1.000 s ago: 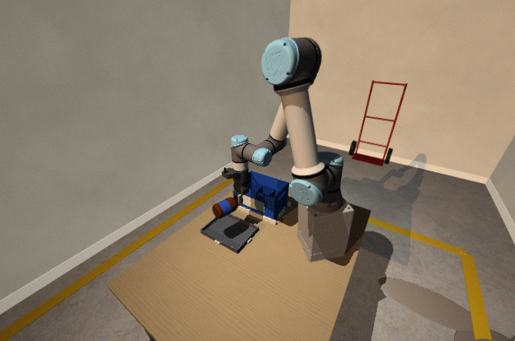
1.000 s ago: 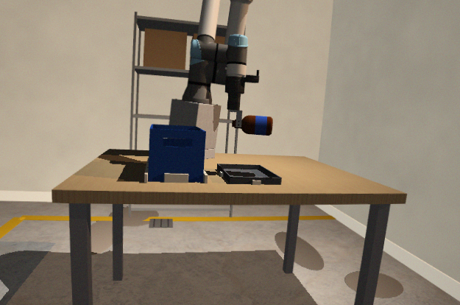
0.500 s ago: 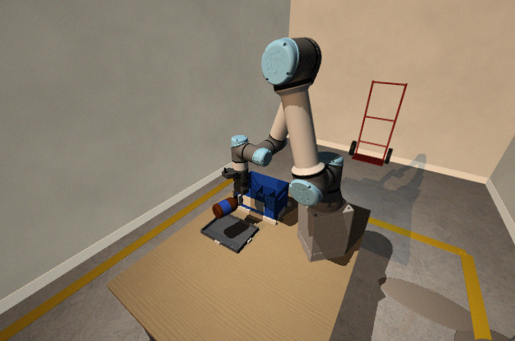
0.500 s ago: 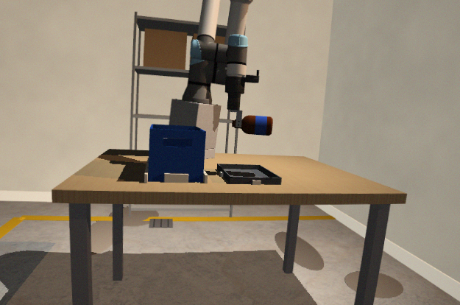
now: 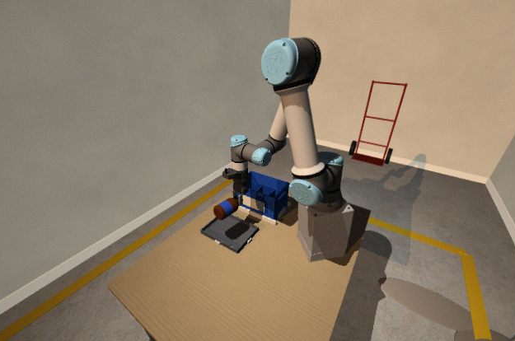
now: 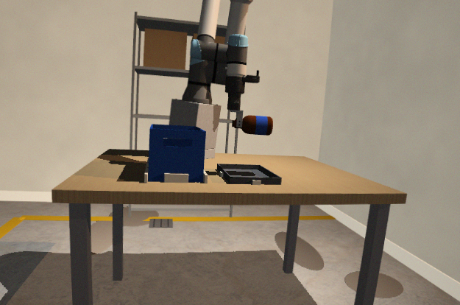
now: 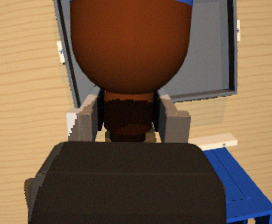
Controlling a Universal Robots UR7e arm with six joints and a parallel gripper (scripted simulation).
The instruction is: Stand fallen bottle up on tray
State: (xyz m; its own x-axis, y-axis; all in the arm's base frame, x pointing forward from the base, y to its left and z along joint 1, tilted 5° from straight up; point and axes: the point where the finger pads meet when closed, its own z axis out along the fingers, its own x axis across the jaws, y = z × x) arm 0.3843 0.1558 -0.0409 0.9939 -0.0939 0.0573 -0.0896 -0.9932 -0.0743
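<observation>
My hand is 50 mm to the right of the brown bottle and 10 mm above it. The rest, counted from my hand: tray 30 mm ahead, 40 mm to the left, 190 mm below; then blue crate 20 mm ahead, 240 mm to the right, 120 mm below.
</observation>
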